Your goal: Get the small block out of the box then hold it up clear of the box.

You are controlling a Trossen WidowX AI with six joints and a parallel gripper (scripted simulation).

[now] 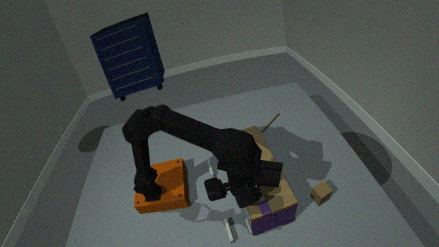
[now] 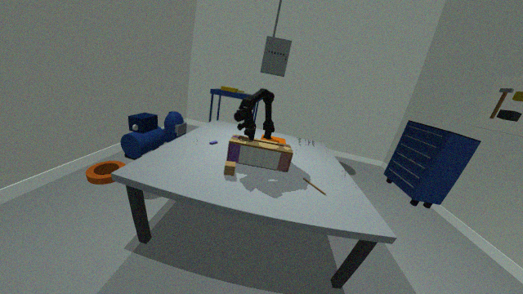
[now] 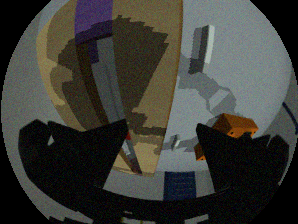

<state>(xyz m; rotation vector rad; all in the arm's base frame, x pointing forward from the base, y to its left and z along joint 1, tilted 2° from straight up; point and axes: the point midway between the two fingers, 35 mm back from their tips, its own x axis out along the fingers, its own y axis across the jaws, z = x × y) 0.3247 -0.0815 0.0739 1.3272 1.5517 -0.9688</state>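
Right now the red block is 4 cm ahead of my gripper tip, 4 cm to the left of it and 2 cm below it. Round my gripper tip: thin wooden stick 21 cm ahead, 42 cm to the left, 10 cm below; box 3 cm ahead, 6 cm to the left, 4 cm below; tan cube 28 cm ahead, 5 cm to the right, 8 cm below.
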